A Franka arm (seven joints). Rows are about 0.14 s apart.
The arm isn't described. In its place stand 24 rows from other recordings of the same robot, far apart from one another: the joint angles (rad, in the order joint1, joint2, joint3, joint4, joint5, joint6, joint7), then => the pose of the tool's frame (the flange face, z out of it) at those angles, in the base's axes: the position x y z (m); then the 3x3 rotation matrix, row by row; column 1 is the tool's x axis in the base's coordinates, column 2 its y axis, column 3 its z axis.
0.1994, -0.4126, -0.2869, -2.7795, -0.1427, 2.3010, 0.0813 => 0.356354, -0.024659, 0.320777; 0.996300, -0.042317, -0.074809; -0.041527, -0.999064, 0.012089; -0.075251, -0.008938, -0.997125
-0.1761, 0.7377, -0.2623, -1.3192, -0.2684, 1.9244, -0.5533 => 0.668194, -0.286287, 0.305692; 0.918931, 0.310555, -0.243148; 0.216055, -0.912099, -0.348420; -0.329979, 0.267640, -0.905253
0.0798, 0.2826, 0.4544, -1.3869, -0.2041, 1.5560, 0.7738 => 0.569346, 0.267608, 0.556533; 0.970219, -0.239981, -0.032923; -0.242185, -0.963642, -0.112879; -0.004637, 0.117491, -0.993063
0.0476, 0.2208, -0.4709, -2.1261, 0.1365, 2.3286, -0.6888 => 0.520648, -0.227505, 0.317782; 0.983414, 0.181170, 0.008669; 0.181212, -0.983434, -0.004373; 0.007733, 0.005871, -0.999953
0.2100, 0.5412, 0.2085, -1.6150, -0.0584, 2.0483, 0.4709 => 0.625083, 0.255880, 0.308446; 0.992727, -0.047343, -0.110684; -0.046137, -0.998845, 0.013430; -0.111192, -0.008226, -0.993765
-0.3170, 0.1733, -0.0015, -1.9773, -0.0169, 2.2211, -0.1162 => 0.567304, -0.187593, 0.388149; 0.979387, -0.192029, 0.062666; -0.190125, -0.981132, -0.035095; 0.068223, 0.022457, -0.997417
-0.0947, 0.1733, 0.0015, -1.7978, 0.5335, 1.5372, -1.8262 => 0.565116, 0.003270, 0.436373; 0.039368, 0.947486, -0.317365; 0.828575, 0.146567, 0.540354; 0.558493, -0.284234, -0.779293
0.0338, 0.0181, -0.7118, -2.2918, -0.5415, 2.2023, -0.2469 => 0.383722, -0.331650, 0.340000; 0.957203, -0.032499, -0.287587; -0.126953, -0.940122, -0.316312; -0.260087, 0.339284, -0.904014
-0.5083, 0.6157, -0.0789, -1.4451, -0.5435, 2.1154, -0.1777 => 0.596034, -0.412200, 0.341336; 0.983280, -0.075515, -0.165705; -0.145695, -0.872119, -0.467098; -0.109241, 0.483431, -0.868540
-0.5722, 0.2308, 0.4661, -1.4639, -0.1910, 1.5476, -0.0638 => 0.601153, -0.114142, 0.550724; 0.990848, -0.034144, -0.130592; -0.044072, -0.996291, -0.073904; -0.127584, 0.078983, -0.988678
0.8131, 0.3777, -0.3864, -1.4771, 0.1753, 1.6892, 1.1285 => 0.570776, 0.315739, 0.462321; 0.746192, -0.651312, -0.137803; -0.660162, -0.750641, -0.026898; -0.085922, 0.111044, -0.990094
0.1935, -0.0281, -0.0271, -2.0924, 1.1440, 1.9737, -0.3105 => 0.529384, 0.147828, 0.460453; 0.998234, -0.054410, 0.023851; -0.048669, -0.518742, 0.853544; -0.034069, -0.853198, -0.520474
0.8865, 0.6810, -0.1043, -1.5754, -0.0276, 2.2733, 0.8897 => 0.491481, 0.502059, 0.243925; 0.994809, -0.067575, 0.076079; -0.064220, -0.996888, -0.045718; 0.078932, 0.040595, -0.996053
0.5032, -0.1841, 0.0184, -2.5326, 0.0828, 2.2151, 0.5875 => 0.369653, 0.215391, 0.330418; 0.982344, -0.118259, -0.144969; -0.121092, -0.992582, -0.010842; -0.142611, 0.028205, -0.989377
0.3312, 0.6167, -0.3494, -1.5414, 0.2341, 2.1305, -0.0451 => 0.701180, 0.035307, 0.309407; 0.999264, -0.035791, 0.013778; -0.035783, -0.999359, -0.000843; 0.013800, 0.000349, -0.999905
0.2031, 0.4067, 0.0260, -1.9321, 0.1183, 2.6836, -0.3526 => 0.637173, 0.143552, 0.312092; 0.830134, 0.458247, 0.317627; 0.438090, -0.888457, 0.136824; 0.344897, 0.025567, -0.938292
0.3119, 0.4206, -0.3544, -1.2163, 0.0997, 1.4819, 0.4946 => 0.659214, 0.031688, 0.537746; 0.863781, -0.486385, -0.131572; -0.494859, -0.868061, -0.039810; -0.094849, 0.099497, -0.990507
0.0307, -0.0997, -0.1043, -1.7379, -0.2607, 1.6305, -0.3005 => 0.523349, -0.067416, 0.607272; 0.969330, 0.244588, -0.023988; 0.231397, -0.941197, -0.246176; -0.082789, 0.233075, -0.968928
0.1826, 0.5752, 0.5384, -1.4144, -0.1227, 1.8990, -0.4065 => 0.576149, 0.399251, 0.400342; 0.458894, 0.880811, -0.116567; 0.886886, -0.446223, 0.119658; 0.053381, -0.158292, -0.985948
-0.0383, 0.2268, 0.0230, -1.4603, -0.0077, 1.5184, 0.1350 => 0.611088, -0.011637, 0.539514; 0.974710, -0.147524, -0.167860; -0.149635, -0.988741, 0.000076; -0.165982, 0.025044, -0.985811
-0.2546, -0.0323, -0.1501, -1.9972, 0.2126, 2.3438, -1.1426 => 0.534105, -0.226205, 0.513485; 0.745547, 0.528041, 0.406611; 0.579794, -0.814748, -0.005025; 0.328632, 0.239496, -0.913588
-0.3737, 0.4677, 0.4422, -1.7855, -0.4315, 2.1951, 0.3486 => 0.651073, 0.005796, 0.313442; 0.997161, -0.069102, 0.029904; -0.063840, -0.986496, -0.150829; 0.039923, 0.148491, -0.988108
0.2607, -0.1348, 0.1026, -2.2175, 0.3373, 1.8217, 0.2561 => 0.433389, 0.194515, 0.418269; 0.943650, -0.056758, -0.326041; 0.012209, -0.978542, 0.205684; -0.330719, -0.198074, -0.922709
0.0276, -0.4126, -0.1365, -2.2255, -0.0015, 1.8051, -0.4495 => 0.426173, -0.052884, 0.534137; 0.938519, 0.345174, -0.005995; 0.344982, -0.937058, 0.053946; 0.013003, -0.052697, -0.998526
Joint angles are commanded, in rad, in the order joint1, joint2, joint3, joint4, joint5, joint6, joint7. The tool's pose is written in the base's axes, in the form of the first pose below.
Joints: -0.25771, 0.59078, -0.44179, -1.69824, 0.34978, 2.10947, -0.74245
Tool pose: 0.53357, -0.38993, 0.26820; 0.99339, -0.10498, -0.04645; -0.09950, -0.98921, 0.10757; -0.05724, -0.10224, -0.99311
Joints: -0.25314, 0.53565, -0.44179, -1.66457, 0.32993, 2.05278, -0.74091
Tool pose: 0.54205, -0.38655, 0.31219; 0.99681, -0.07739, -0.01944; -0.07497, -0.99175, 0.10393; -0.02732, -0.10214, -0.99439
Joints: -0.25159, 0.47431, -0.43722, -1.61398, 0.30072, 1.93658, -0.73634
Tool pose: 0.54614, -0.37814, 0.36307; 0.99878, -0.04404, -0.02244; -0.04090, -0.99130, 0.12511; -0.02776, -0.12404, -0.99189
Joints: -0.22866, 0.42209, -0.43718, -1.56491, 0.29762, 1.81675, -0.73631
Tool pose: 0.55248, -0.35732, 0.40870; 0.99962, -0.00059, -0.02752; 0.00390, -0.98666, 0.16275; -0.02725, -0.16280, -0.98628
